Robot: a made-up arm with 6 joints. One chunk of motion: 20 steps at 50 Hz.
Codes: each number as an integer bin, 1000 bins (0 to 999) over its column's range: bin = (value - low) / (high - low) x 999, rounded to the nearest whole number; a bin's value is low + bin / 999 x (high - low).
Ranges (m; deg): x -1.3..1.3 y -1.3..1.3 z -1.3..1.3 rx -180..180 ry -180..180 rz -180..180
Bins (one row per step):
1: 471 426 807 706 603 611
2: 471 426 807 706 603 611
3: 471 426 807 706 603 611
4: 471 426 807 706 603 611
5: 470 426 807 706 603 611
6: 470 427 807 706 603 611
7: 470 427 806 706 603 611
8: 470 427 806 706 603 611
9: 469 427 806 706 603 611
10: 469 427 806 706 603 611
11: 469 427 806 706 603 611
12: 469 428 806 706 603 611
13: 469 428 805 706 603 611
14: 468 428 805 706 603 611
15: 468 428 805 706 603 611
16: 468 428 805 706 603 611
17: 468 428 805 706 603 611
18: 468 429 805 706 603 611
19: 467 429 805 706 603 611
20: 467 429 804 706 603 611
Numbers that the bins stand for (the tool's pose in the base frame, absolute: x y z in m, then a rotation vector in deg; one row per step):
1: -0.0742 -0.1913 0.8003 74.41 37.30 40.18
2: -0.0742 -0.1913 0.8003 74.41 37.30 40.18
3: -0.0742 -0.1913 0.8003 74.41 37.30 40.18
4: -0.0742 -0.1913 0.8003 74.41 37.30 40.18
5: -0.0768 -0.1913 0.8003 74.41 37.30 40.18
6: -0.0768 -0.1887 0.8003 74.41 37.30 40.18
7: -0.0768 -0.1887 0.7977 74.41 37.30 40.18
8: -0.0768 -0.1887 0.7977 74.41 37.30 40.18
9: -0.0794 -0.1887 0.7977 74.41 37.30 40.18
10: -0.0794 -0.1887 0.7977 74.41 37.30 40.18
11: -0.0794 -0.1887 0.7977 74.41 37.30 40.18
12: -0.0794 -0.1861 0.7977 74.41 37.30 40.18
13: -0.0794 -0.1861 0.7951 74.41 37.30 40.18
14: -0.0820 -0.1861 0.7951 74.41 37.30 40.18
15: -0.0820 -0.1861 0.7951 74.41 37.30 40.18
16: -0.0820 -0.1861 0.7951 74.41 37.30 40.18
17: -0.0820 -0.1861 0.7951 74.41 37.30 40.18
18: -0.0820 -0.1835 0.7951 74.41 37.30 40.18
19: -0.0846 -0.1835 0.7951 74.41 37.30 40.18
20: -0.0846 -0.1835 0.7925 74.41 37.30 40.18

